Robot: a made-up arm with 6 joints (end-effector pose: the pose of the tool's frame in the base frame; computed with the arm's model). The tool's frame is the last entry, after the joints. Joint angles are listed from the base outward.
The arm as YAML. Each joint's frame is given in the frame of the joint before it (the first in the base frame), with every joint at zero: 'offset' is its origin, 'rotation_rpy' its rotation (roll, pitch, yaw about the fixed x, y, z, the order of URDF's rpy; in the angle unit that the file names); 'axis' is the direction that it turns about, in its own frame. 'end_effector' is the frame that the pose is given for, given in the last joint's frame.
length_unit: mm
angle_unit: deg
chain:
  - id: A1
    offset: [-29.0, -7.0, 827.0]
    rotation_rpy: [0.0, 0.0, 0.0]
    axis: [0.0, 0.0, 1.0]
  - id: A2
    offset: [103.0, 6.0, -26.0]
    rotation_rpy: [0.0, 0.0, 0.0]
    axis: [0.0, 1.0, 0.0]
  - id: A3
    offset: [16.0, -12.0, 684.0]
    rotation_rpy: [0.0, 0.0, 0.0]
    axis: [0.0, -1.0, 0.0]
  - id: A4
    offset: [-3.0, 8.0, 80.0]
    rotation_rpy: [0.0, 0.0, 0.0]
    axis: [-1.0, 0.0, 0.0]
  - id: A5
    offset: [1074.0, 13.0, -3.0]
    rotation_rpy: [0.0, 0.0, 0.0]
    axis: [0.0, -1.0, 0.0]
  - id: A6
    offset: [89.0, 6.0, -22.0]
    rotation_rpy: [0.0, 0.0, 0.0]
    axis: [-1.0, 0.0, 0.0]
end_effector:
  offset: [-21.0, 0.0, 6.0]
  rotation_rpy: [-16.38, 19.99, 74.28]
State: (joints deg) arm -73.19 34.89 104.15 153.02 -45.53 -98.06
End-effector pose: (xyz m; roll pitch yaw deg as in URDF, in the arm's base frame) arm 0.1558 -0.7578 2.4313 -82.13 -37.68 -71.10
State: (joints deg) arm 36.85 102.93 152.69 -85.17 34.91 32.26
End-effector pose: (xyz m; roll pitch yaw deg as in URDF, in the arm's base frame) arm 1.1188 0.8306 1.5670 -69.61 -57.68 125.94
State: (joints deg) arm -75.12 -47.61 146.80 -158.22 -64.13 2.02
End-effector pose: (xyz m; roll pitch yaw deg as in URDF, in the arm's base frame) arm -0.3797 1.3539 0.8552 77.91 38.11 -135.33
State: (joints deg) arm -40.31 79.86 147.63 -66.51 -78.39 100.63
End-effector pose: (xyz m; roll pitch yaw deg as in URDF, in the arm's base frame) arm 0.8716 -0.6661 1.9165 -134.51 69.83 -8.69
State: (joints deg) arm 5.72 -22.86 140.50 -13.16 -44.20 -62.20
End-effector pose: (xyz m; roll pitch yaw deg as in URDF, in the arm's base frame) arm -1.2399 -0.0982 1.7345 -113.19 13.93 144.38
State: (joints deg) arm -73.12 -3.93 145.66 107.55 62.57 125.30
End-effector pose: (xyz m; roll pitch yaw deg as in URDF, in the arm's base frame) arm -0.2595 0.8846 2.0164 -49.02 21.28 93.24
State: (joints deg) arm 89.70 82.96 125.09 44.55 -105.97 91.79
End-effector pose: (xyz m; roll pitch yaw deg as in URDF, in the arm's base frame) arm 0.0029 1.5291 1.5740 127.20 25.48 -73.37
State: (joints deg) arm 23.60 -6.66 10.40 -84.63 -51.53 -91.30
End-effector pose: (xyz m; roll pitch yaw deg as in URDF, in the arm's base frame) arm 0.9150 0.4850 1.8864 166.24 -36.49 -1.14
